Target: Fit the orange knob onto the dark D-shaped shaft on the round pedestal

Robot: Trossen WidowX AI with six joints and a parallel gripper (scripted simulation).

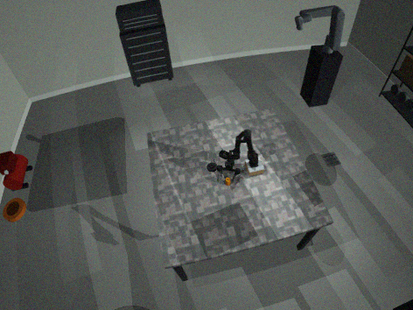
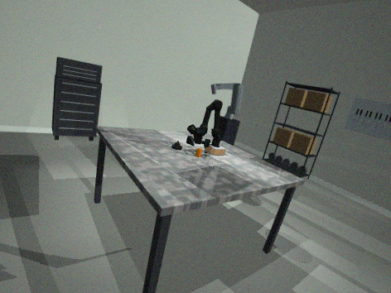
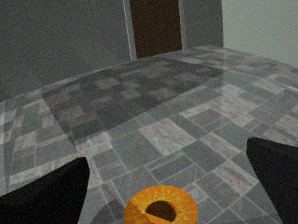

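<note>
My gripper tip is now 10 mm past the orange knob, 10 mm to the left of it and 50 mm above it. The rest, counted from my gripper tip: pedestal: 70 mm ahead, 190 mm to the right, 50 mm below.
</note>
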